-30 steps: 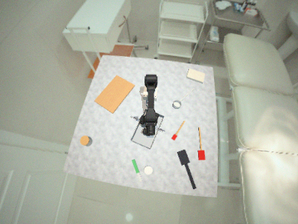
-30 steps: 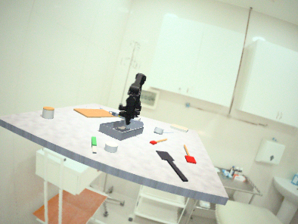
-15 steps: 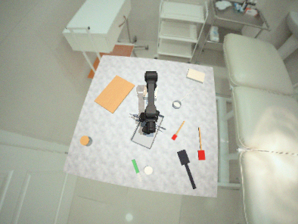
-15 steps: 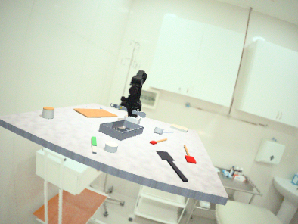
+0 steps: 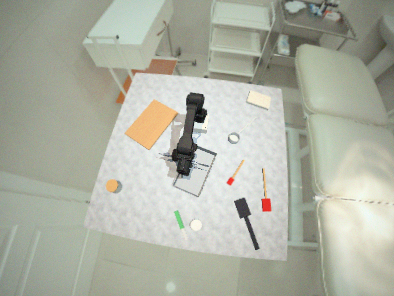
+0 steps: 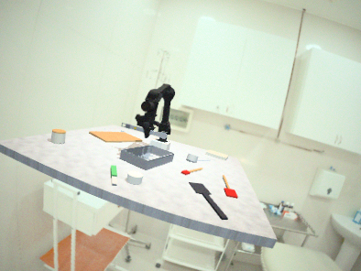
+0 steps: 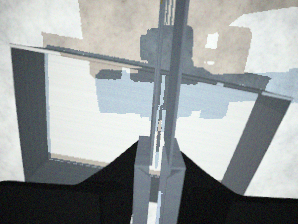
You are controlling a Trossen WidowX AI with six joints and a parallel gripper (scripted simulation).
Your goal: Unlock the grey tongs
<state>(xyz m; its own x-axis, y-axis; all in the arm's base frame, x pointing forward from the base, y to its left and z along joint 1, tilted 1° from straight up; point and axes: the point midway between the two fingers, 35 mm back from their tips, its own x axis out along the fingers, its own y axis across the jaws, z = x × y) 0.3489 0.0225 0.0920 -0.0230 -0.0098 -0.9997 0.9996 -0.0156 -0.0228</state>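
Right now the wooden board is 25 cm behind my gripper tip, 37 cm to the right of it and 12 cm below it. From my gripper tip the other things lie so: roasting tin (1 cm ahead, 4 cm to the left, 10 cm below); black spatula (23 cm ahead, 43 cm to the left, 12 cm below); white puck (33 cm ahead, 14 cm to the left, 11 cm below).
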